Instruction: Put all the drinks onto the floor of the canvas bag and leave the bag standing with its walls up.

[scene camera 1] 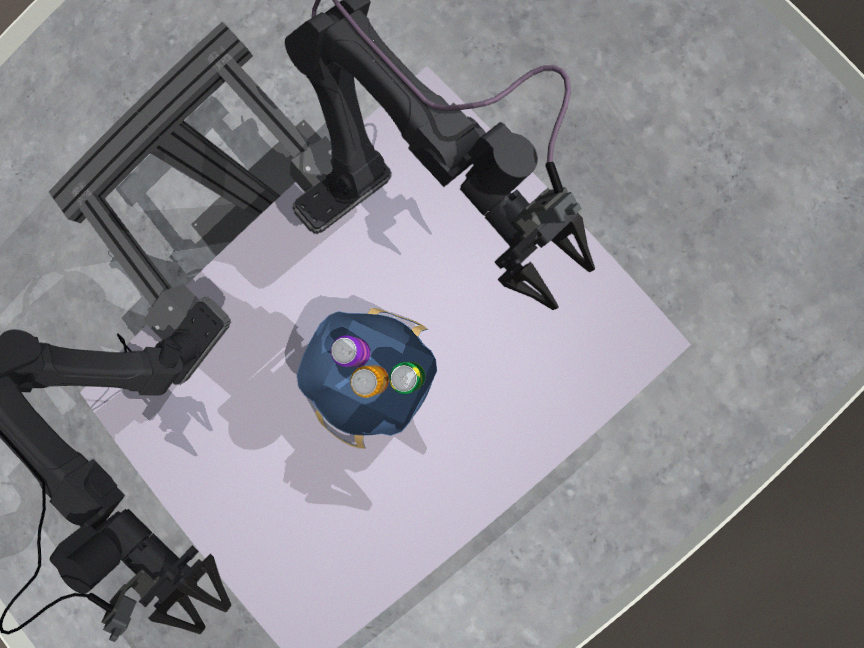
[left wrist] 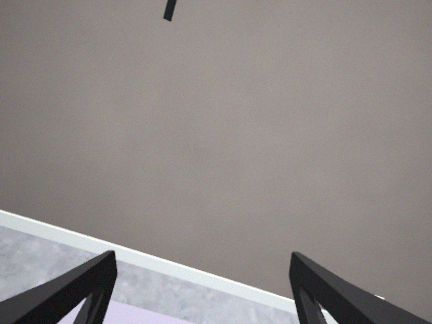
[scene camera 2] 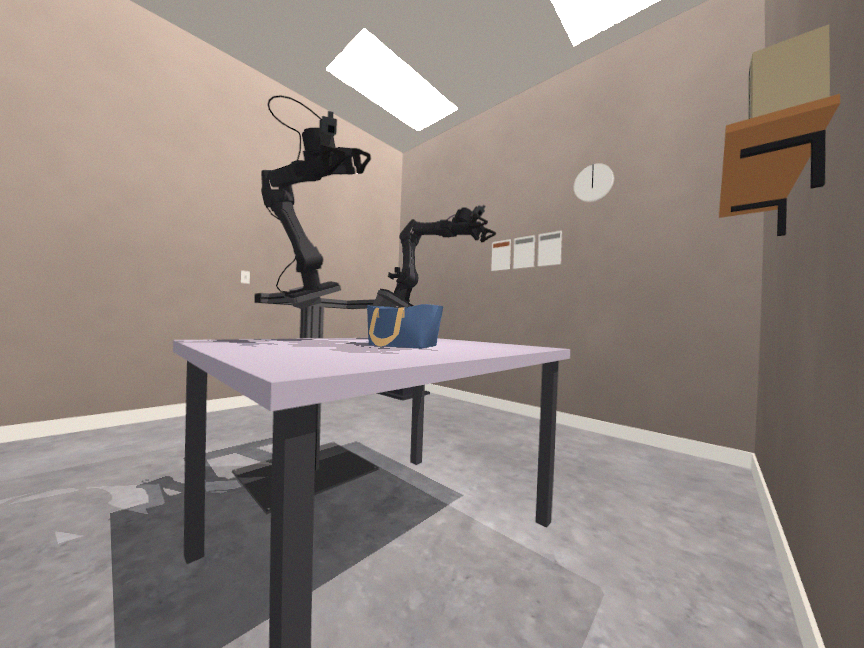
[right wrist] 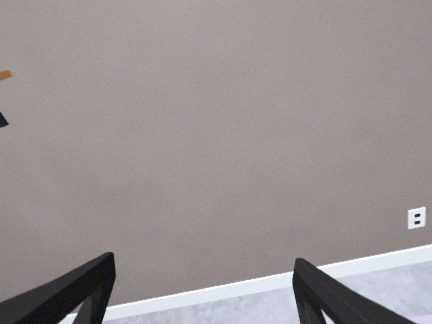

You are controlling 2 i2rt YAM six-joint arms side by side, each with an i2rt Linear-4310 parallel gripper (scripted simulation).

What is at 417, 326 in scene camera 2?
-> A blue canvas bag.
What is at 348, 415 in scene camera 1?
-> A blue canvas bag.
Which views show my right gripper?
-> Scene camera 1, scene camera 2 and the right wrist view only.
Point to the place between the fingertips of my left gripper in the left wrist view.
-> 203, 262
